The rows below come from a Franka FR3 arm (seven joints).
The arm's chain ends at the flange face. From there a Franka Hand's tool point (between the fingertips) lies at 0.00 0.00 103.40 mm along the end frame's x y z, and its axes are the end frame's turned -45 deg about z.
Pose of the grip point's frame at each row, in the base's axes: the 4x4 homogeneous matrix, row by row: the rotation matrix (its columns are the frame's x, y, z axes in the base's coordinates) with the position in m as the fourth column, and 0 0 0 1 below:
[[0.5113, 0.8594, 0.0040, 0.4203], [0.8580, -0.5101, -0.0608, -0.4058], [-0.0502, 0.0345, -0.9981, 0.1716], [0, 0, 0, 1]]
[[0.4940, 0.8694, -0.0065, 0.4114], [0.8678, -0.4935, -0.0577, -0.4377], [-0.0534, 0.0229, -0.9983, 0.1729], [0, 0, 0, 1]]
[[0.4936, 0.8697, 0.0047, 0.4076], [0.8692, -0.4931, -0.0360, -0.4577], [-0.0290, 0.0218, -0.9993, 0.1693], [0, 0, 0, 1]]
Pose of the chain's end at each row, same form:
[[0.9692, 0.2461, 0.0040, 0.4199], [0.2460, -0.9674, -0.0608, -0.3995], [-0.0111, 0.0599, -0.9981, 0.2748], [0, 0, 0, 1]]
[[0.9641, 0.2654, -0.0065, 0.4121], [0.2647, -0.9626, -0.0577, -0.4317], [-0.0216, 0.0540, -0.9983, 0.2761], [0, 0, 0, 1]]
[[0.9640, 0.2659, 0.0047, 0.4071], [0.2659, -0.9633, -0.0360, -0.4540], [-0.0051, 0.0359, -0.9993, 0.2726], [0, 0, 0, 1]]

